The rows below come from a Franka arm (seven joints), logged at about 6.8 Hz.
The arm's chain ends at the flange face. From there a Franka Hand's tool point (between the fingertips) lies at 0.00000 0.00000 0.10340 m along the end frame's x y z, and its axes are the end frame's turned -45 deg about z.
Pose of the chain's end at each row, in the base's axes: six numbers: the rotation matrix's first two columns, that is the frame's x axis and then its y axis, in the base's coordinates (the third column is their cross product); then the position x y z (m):
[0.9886 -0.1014 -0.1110 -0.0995 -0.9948 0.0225 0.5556 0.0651 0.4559]
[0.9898 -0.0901 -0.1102 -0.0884 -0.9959 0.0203 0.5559 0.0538 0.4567]
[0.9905 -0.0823 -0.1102 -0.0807 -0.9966 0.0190 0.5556 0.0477 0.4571]
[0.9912 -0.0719 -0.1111 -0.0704 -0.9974 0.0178 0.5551 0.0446 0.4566]
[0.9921 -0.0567 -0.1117 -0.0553 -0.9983 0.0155 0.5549 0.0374 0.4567]
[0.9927 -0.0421 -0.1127 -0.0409 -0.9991 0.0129 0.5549 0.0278 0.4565]
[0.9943 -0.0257 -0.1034 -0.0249 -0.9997 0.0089 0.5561 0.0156 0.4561]
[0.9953 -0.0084 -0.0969 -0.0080 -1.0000 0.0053 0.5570 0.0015 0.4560]
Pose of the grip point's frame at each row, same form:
[0.7694 0.6317 -0.0944 0.6287 -0.7751 -0.0626 0.5439 0.0639 0.3532]
[0.7624 0.6405 -0.0923 0.6374 -0.7679 -0.0636 0.5444 0.0527 0.3540]
[0.7575 0.6465 -0.0914 0.6433 -0.7629 -0.0645 0.5441 0.0467 0.3543]
[0.7507 0.6544 -0.0911 0.6511 -0.7561 -0.0660 0.5435 0.0436 0.3539]
[0.7406 0.6658 -0.0899 0.6624 -0.7460 -0.0680 0.5433 0.0364 0.3540]
[0.7309 0.6767 -0.0888 0.6730 -0.7362 -0.0706 0.5432 0.0270 0.3538]
[0.7207 0.6887 -0.0794 0.6855 -0.7251 -0.0668 0.5454 0.0150 0.3533]
[0.7094 0.7012 -0.0723 0.6981 -0.7130 -0.0648 0.5470 0.0010 0.3531]

